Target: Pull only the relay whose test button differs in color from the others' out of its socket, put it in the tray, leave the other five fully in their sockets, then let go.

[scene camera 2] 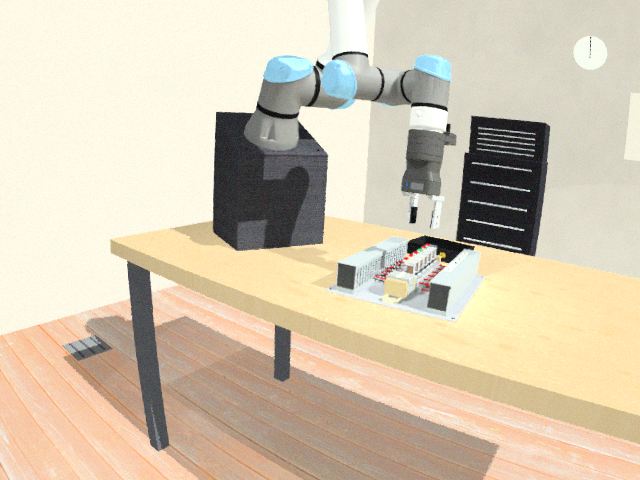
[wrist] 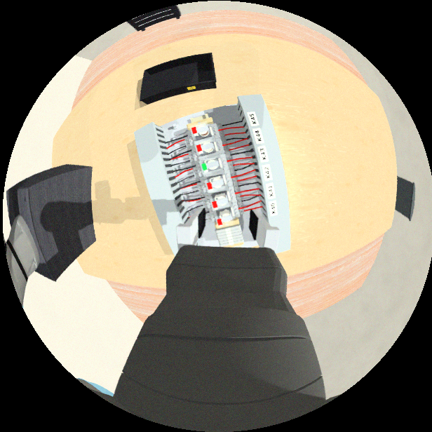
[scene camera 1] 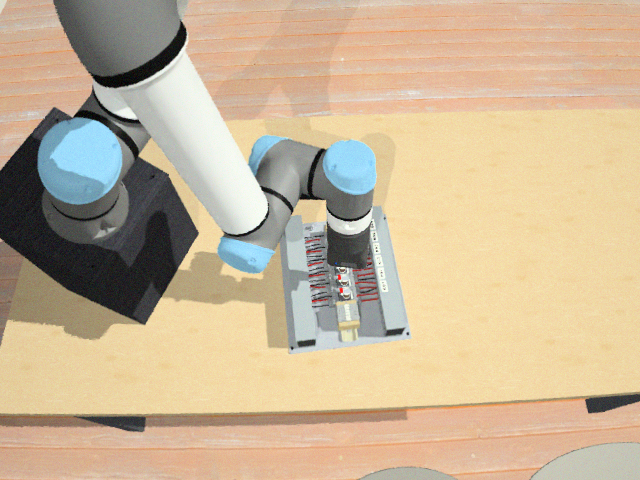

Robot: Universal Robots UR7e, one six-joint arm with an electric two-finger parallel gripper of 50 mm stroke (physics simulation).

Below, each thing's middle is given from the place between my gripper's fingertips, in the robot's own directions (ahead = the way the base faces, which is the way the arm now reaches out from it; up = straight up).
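You'd find the panel [scene camera 1: 328,337] 20 mm behind my hand, 20 mm to the left of it and 130 mm below it.
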